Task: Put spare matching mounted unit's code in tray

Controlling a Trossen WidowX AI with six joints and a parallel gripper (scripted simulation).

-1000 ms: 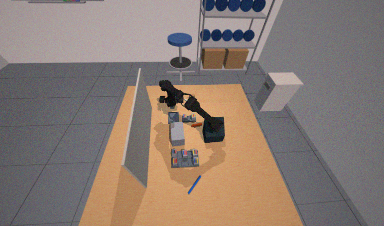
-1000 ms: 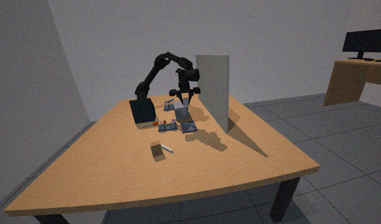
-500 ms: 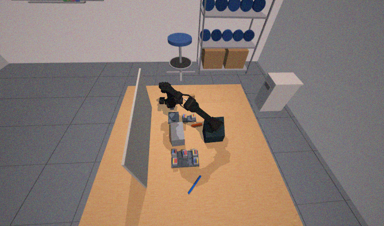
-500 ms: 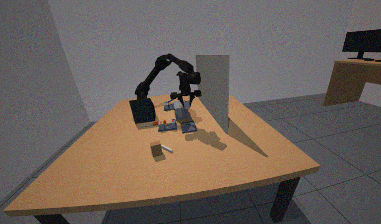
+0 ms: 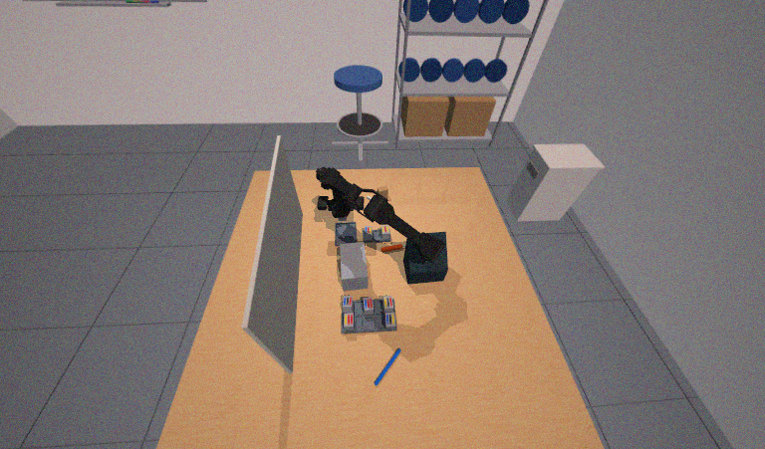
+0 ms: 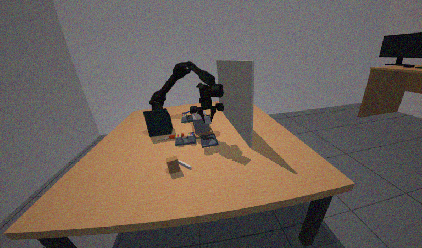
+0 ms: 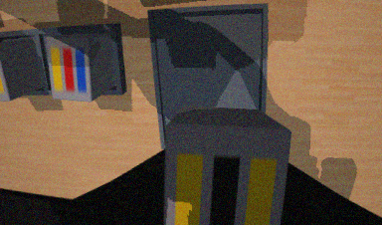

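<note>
My gripper tip is 1 cm past the grey tray and 12 cm above it. Round my gripper tip: grey mounted unit (4 cm behind, 21 cm to the left, 8 cm below); grey spare (3 cm above); rack (15 cm behind, 3 cm to the left, 12 cm below).
</note>
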